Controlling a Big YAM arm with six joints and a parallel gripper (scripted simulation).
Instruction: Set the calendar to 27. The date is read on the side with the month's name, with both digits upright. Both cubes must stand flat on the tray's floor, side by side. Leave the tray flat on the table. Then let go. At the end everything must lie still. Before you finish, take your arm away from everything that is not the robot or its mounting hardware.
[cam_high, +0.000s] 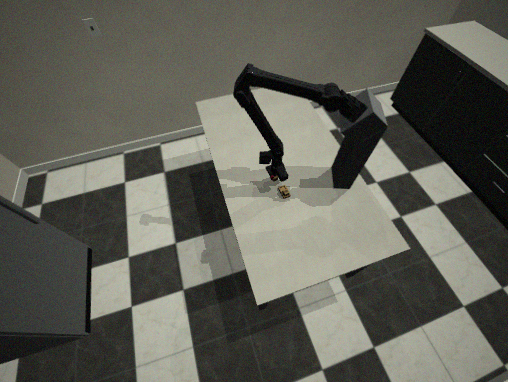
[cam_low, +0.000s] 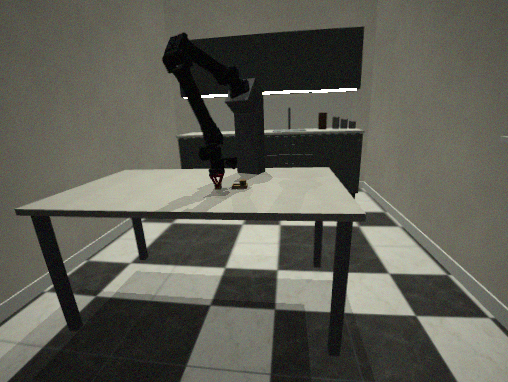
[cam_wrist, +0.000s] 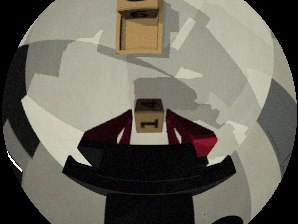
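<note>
My hand is 1 cm short of the wooden tray, 11 cm to the right of it and 1 cm above it.
</note>
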